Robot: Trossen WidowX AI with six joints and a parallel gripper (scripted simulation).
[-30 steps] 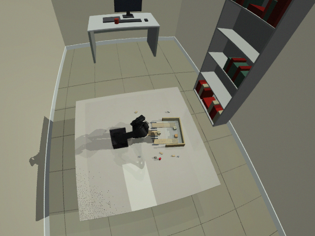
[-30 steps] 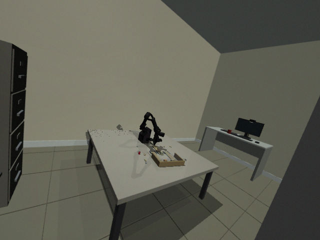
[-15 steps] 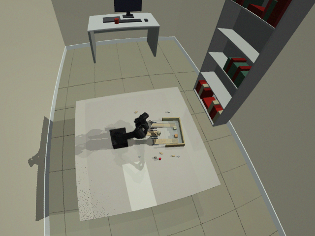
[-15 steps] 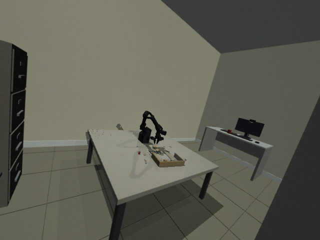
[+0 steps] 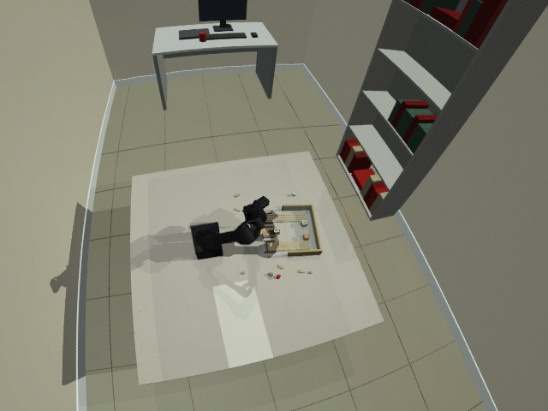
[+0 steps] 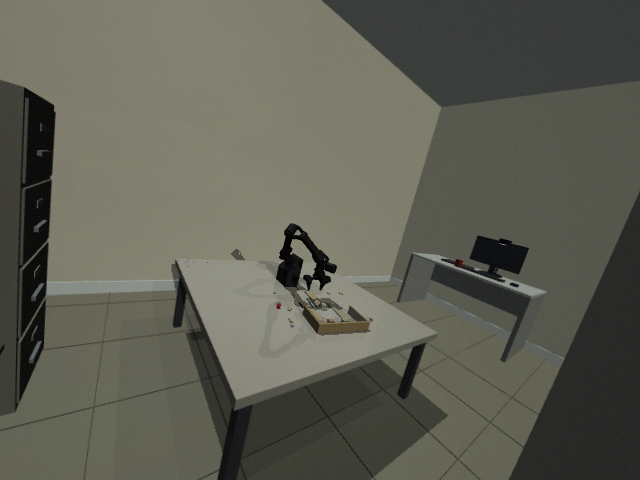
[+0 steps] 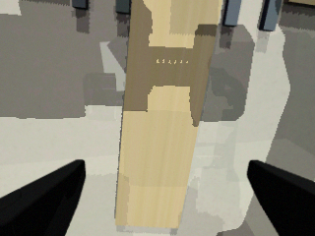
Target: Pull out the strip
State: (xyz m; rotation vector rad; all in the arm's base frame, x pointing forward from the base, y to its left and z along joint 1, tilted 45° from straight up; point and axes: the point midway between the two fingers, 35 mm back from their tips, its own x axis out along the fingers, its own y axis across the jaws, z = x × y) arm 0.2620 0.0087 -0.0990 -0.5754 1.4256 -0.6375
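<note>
Right now my gripper tip is 4 cm short of the wooden strip and 5 cm above it. Also, from my gripper tip: wooden chip 24 cm ahead, 29 cm to the right, 5 cm below.
</note>
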